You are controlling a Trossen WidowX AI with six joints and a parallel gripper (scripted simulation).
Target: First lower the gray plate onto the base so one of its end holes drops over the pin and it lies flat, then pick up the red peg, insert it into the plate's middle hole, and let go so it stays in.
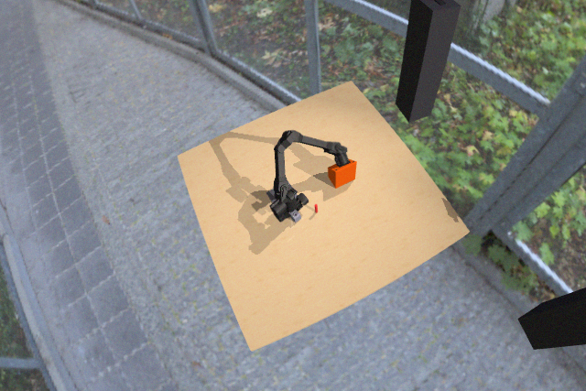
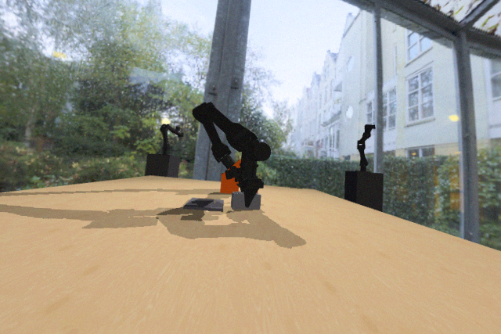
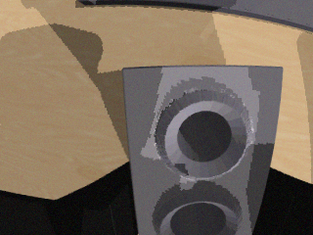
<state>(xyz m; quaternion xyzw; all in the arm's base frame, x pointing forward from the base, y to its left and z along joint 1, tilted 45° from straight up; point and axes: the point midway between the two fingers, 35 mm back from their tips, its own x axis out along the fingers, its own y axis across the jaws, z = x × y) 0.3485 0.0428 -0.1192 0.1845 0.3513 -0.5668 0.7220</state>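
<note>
Right now my gripper tip is 12 cm to the left of the dark flat base and 1 cm short of it. Also, from my gripper tip: gray plate (3 cm above); red peg (12 cm behind, 3 cm to the left, 3 cm above).
</note>
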